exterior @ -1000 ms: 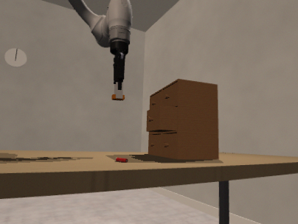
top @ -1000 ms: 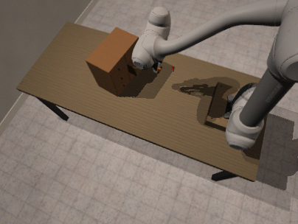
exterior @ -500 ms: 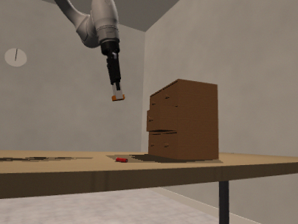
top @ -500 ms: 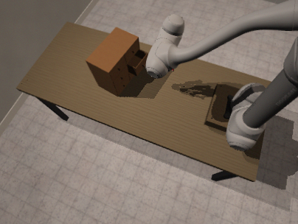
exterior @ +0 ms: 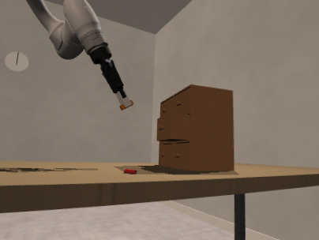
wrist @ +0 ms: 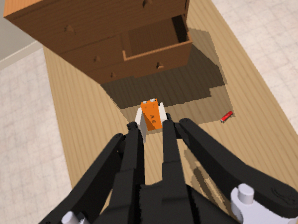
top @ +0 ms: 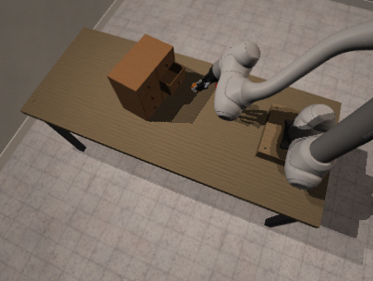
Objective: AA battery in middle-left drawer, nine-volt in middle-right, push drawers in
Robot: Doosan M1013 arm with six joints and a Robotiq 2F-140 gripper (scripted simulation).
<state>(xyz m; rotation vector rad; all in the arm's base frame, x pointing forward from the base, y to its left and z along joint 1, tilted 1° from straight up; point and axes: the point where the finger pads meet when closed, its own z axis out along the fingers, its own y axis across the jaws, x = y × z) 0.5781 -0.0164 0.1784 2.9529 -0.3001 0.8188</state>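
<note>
Right now the orange nine-volt battery is 2 cm ahead of my hand and 2 cm below it. The rest, counted from my hand: AA battery (30 cm ahead, 3 cm to the left, 14 cm below).
</note>
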